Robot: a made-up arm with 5 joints.
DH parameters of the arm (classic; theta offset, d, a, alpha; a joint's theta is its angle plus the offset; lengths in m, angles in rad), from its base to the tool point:
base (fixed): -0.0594 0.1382 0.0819 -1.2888
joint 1: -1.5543 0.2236 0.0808 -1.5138
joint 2: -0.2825 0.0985 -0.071 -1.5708
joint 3: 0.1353 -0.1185 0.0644 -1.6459
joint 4: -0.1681 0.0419 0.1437 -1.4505
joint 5: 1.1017 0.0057 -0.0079 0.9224
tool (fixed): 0.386 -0.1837 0 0
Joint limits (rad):
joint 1: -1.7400..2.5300
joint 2: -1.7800..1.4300
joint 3: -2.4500..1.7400
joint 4: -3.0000..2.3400
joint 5: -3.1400..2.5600
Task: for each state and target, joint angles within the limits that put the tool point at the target. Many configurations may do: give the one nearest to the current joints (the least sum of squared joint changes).
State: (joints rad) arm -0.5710 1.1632 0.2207 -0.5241 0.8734
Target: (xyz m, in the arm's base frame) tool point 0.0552 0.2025 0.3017
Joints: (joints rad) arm -0.9470 1.3652 -0.2518 0.1173 0.4868
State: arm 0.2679 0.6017 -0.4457 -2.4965 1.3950
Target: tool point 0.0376 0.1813 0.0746
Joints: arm -0.0892 -0.2705 0.0041 -1.7599 1.9370
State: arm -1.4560 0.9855 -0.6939 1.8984 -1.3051
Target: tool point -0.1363 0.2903 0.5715
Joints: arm -1.3466 1.2248 -0.5985 1.7161 -1.3108
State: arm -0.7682 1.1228 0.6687 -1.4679 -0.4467
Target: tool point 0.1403 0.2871 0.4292
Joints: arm -0.6974 1.0840 0.5148 -1.7796 -0.2186
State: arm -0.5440 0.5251 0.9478 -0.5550 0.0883
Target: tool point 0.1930 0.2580 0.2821
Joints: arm -0.3715 0.4884 0.9219 -0.7749 0.0973
